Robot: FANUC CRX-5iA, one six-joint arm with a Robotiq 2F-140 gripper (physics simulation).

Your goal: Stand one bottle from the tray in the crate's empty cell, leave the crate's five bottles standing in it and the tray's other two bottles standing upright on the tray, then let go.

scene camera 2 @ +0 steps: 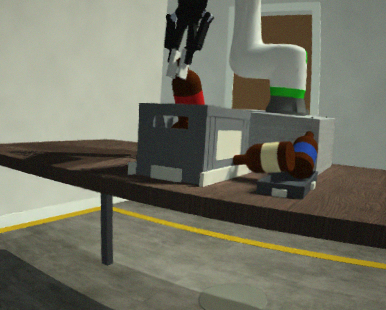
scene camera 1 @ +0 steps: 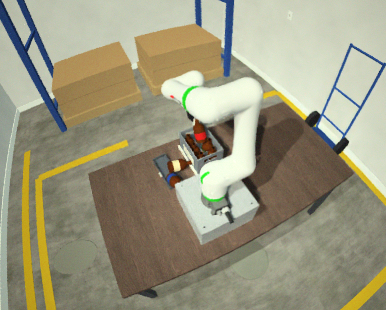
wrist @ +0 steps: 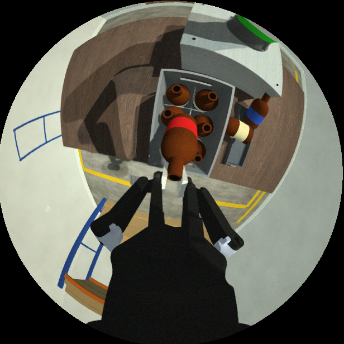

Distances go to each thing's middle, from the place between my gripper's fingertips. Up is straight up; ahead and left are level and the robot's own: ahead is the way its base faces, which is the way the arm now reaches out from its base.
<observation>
Right now my hand is 60 mm past the red-label bottle (scene camera 2: pixel 186 91) and 20 mm above it. Round my hand: cream-label bottle (scene camera 2: pixel 279 156) (150 mm behind, 180 mm to the left, 180 mm below); then blue-label bottle (scene camera 2: pixel 305 147) (270 mm behind, 250 mm to the left, 170 mm below).
</observation>
